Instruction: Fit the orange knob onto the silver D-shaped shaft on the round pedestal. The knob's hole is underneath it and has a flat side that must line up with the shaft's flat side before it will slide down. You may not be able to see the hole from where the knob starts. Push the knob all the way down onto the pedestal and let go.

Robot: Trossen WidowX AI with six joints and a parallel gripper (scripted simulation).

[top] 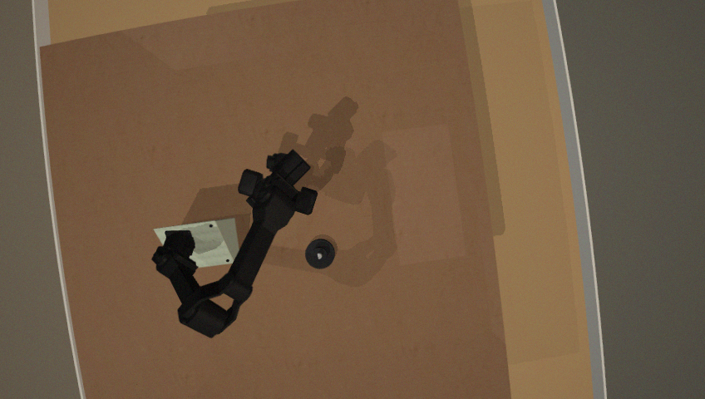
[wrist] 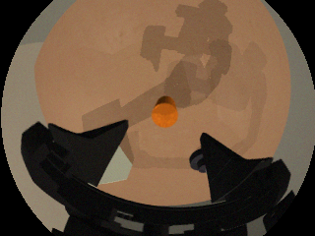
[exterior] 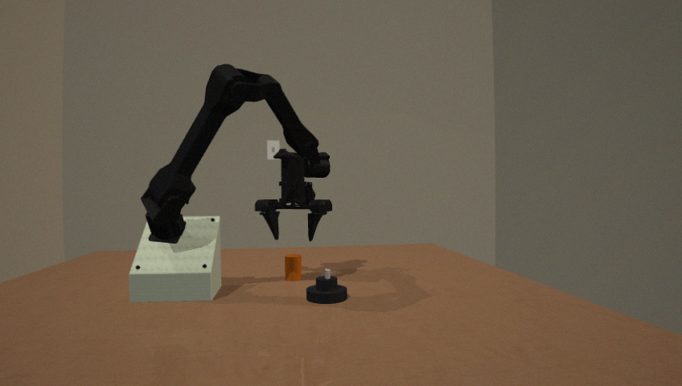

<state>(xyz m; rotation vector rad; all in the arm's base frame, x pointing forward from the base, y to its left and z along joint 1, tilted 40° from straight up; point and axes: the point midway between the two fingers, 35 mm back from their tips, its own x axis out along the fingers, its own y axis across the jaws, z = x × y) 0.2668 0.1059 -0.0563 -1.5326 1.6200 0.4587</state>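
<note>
The orange knob is 5 cm below my gripper tip. Round my gripper tip: black round pedestal (18 cm to the right, 9 cm ahead, 7 cm below).
</note>
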